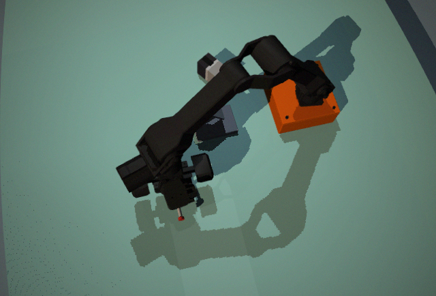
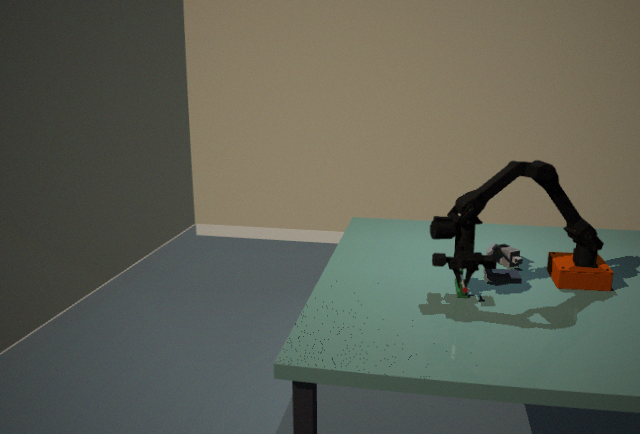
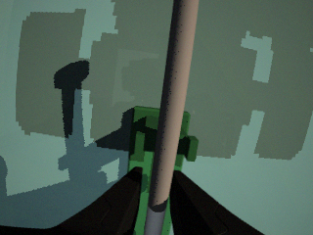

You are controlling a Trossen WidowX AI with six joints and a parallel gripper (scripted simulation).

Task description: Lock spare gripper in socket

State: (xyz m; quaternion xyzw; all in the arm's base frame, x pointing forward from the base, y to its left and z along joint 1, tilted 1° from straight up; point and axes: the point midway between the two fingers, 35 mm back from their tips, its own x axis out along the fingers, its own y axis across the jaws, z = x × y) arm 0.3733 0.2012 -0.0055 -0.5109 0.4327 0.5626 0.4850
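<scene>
My gripper tip is 4 cm to the left of the green cradle, 1 cm below it and 1 cm short of it. Also, from my gripper tip: spare gripper: 31 cm to the right, 14 cm behind, 1 cm above; then grey mount: 17 cm to the right, 10 cm behind, 4 cm above.
</scene>
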